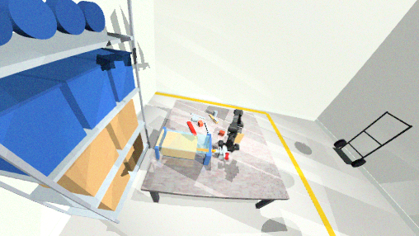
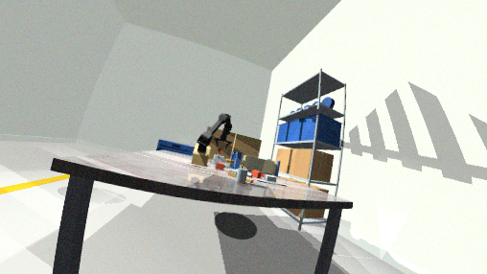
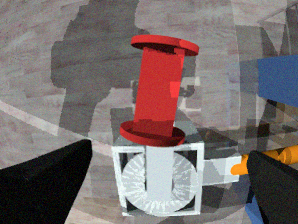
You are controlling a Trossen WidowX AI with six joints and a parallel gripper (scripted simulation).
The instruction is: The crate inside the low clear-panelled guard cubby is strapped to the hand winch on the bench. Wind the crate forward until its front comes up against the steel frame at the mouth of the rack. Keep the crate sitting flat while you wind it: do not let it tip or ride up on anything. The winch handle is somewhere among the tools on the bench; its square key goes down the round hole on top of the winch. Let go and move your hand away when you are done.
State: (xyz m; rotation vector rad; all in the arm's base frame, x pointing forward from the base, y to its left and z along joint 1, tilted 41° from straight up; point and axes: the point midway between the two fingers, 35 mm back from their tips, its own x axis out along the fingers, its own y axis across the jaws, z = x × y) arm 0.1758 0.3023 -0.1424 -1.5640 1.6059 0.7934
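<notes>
Right now my gripper tip is 130 mm above the winch, 80 mm to the left of it and 20 mm past it. From my gripper tip the other things lie so: red bar 380 mm to the right, 360 mm ahead, 160 mm below.
</notes>
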